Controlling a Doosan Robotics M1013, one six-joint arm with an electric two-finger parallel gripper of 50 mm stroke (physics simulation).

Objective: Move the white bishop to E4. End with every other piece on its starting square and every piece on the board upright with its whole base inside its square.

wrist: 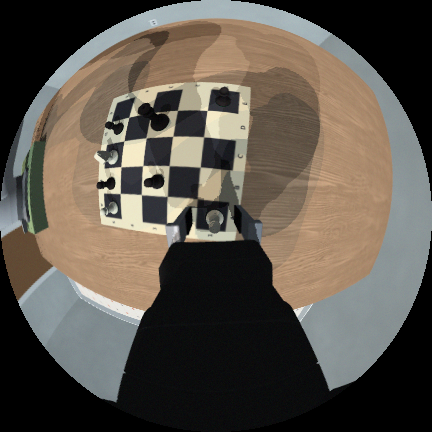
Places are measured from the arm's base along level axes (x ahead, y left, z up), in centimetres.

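Pixels of known places: gripper, fingertip midpoint: (pixel 212 214).
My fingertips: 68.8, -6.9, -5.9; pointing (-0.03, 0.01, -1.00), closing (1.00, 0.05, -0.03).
Observation:
Ahead of a thing's pixels: the offset from my fingertips to its top centre, as dx, dy, dz. "*": to the spot under its first point. Level surfaces: height alone.
My gripper (pixel 212 214) is open, with its fingers on the left and right of a white piece {+0.2, -0.6, +3.9} (pixel 215 223), apparently the white bishop, upright on dark square A1 in the wrist view. The height of the fingertips beside it is hard to tell. The board {dz -1.1} (pixel 244 172) has row letters along its right edge. E4, a light square {* -10.6, +16.6, -0.5} (pixel 142 99) in the far row, shows no base on it, but the head of a tall black piece {-7.2, +11.9, +4.8} (pixel 160 121) based on D3 overlaps its near part in view.
Other white pieces stand on A5 {-15.0, +0.6, +2.7} (pixel 110 208) and C5 {-14.7, +8.0, +3.5} (pixel 111 157). Black pieces stand on B5 {-15.2, +4.2, +2.7} (pixel 108 183), B3 {-7.1, +3.9, +2.7} (pixel 155 181), D5 {-14.2, +12.5, +2.7} (pixel 117 128) and E1 {+0.8, +14.7, +2.7} (pixel 223 98). A green block (pixel 38 187) is at the table's left edge.

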